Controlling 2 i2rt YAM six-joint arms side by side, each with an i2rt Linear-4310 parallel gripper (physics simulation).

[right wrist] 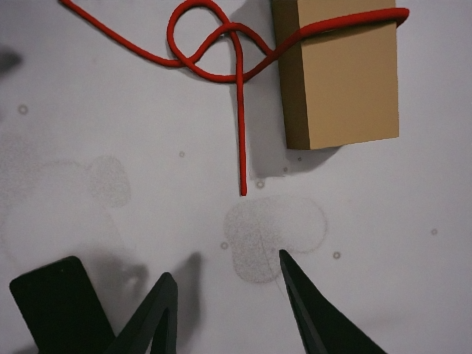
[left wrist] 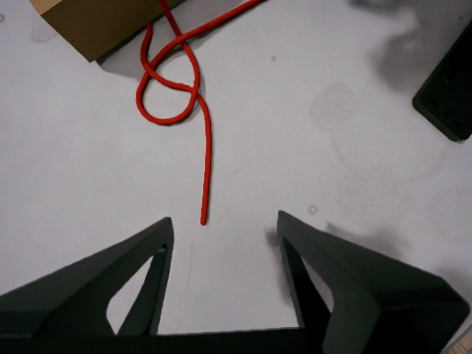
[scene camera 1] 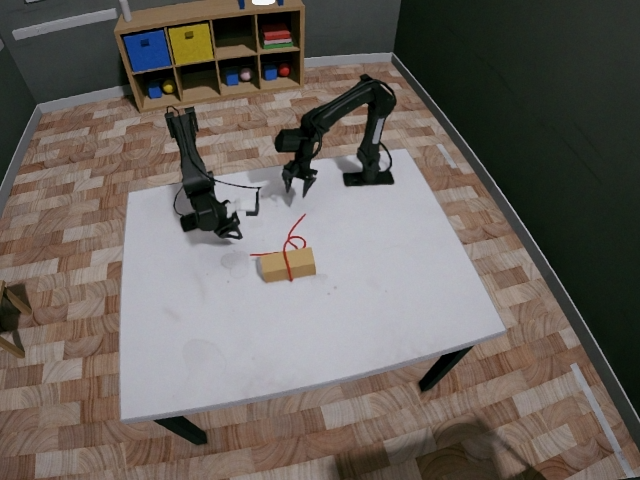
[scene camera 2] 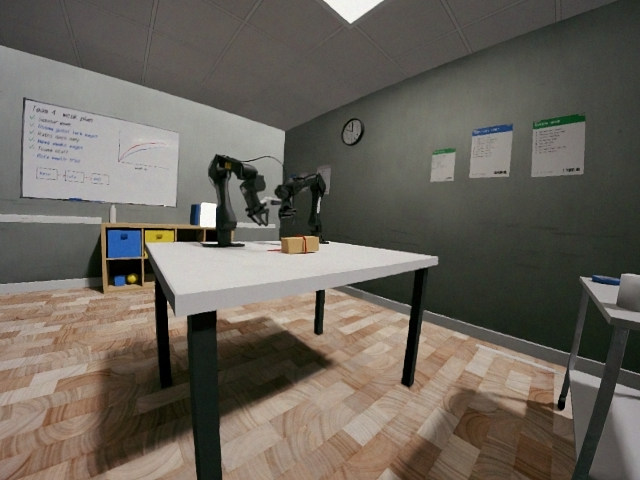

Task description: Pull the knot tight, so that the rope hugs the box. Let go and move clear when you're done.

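A tan box (scene camera 1: pixel 272 269) (scene camera 2: pixel 291 245) (left wrist: pixel 100 31) (right wrist: pixel 350 95) rests on the white table. A red rope (scene camera 1: pixel 286 261) (scene camera 2: pixel 305 244) (left wrist: pixel 208 145) (right wrist: pixel 242 125) passes over it and crosses itself in a loose open loop beside its long side. One rope end points toward the left arm, the other toward the right arm. My left gripper (scene camera 1: pixel 296 194) (left wrist: pixel 225 223) is partly open and empty, above the table behind one end. My right gripper (scene camera 1: pixel 239 229) (right wrist: pixel 226 267) is partly open and empty, a little apart from the other end. The box hides the rope's underside.
The white table (scene camera 1: pixel 361 310) (scene camera 2: pixel 310 273) carries both arm bases; the left arm's base (scene camera 1: pixel 368 178) is at the back right in scene camera 1. The right arm's base (scene camera 1: pixel 189 222) is at the left. A cubby shelf (scene camera 1: pixel 209 97) stands behind on the floor.
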